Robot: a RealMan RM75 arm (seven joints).
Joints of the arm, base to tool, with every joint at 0 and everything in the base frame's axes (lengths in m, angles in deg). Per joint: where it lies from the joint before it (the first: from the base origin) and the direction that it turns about. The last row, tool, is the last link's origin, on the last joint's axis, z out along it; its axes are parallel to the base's.
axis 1: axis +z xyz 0 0 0.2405
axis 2: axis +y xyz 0 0 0
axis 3: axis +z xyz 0 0 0.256
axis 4: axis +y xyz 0 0 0
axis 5: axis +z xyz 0 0 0.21
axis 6: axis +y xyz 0 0 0
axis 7: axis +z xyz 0 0 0.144
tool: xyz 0 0 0
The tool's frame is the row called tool.
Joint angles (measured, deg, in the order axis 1, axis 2, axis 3, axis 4, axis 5, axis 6, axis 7), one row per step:
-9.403, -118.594, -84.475, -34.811, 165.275, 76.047, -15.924
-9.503, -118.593, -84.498, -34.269, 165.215, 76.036, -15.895
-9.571, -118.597, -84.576, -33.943, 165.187, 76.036, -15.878
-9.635, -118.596, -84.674, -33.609, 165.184, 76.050, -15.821
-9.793, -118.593, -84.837, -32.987, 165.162, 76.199, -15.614
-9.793, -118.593, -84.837, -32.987, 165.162, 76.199, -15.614
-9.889, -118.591, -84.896, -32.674, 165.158, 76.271, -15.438
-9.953, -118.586, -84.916, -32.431, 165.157, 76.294, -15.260
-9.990, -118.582, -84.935, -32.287, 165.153, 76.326, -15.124
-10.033, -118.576, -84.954, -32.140, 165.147, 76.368, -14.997
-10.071, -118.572, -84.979, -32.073, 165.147, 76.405, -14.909
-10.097, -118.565, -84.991, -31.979, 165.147, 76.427, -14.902
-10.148, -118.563, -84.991, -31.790, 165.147, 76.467, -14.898
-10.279, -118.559, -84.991, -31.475, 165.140, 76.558, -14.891
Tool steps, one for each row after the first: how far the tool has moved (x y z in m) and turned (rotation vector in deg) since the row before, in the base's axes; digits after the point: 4 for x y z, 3 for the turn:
-0.0019, -0.0003, -0.0008, -0.186, 0.077, 0.429
-0.0012, -0.0001, -0.0003, -0.058, 0.037, 0.272
-0.0013, -0.0002, -0.0002, -0.036, 0.093, 0.282
-0.0019, -0.0003, -0.0003, 0.036, 0.258, 0.416
0.0000, 0.0000, 0.0000, 0.000, 0.000, 0.000
-0.0008, -0.0001, -0.0002, 0.017, 0.202, 0.202
-0.0007, -0.0001, -0.0003, -0.016, 0.202, 0.192
-0.0004, -0.0001, -0.0001, 0.021, 0.145, 0.114
-0.0004, -0.0001, -0.0001, 0.024, 0.139, 0.101
-0.0001, 0.0001, 0.0000, 0.045, 0.091, 0.029
-0.0003, 0.0000, -0.0001, -0.015, 0.028, 0.046
-0.0005, -0.0001, -0.0003, -0.060, 0.039, 0.084
-0.0005, 0.0001, -0.0004, -0.081, 0.062, 0.077

